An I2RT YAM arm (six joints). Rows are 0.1 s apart.
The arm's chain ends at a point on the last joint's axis. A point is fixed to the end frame.
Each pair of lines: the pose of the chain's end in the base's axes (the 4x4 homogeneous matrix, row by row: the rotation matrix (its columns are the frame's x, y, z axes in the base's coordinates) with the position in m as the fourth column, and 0 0 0 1 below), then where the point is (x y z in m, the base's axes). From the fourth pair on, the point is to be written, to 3 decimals.
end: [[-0.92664 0.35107 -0.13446 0.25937], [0.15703 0.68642 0.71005 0.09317], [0.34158 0.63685 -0.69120 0.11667], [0 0 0 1]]
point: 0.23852 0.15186 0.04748
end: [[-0.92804 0.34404 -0.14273 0.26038], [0.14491 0.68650 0.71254 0.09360], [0.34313 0.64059 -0.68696 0.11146], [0 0 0 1]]
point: 0.23884 0.15246 0.04262
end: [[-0.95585 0.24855 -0.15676 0.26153], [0.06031 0.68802 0.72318 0.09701], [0.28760 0.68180 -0.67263 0.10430], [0 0 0 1]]
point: 0.23962 0.15642 0.03606
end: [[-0.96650 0.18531 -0.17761 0.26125], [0.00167 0.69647 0.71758 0.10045], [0.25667 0.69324 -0.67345 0.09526], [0 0 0 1]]
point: 0.238 0.159 0.027
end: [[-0.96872 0.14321 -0.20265 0.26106], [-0.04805 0.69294 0.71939 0.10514], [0.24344 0.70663 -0.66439 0.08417], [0 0 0 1]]
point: 0.236 0.164 0.016
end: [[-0.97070 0.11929 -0.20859 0.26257], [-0.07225 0.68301 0.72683 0.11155], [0.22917 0.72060 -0.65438 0.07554], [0 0 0 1]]
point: 0.237 0.171 0.008
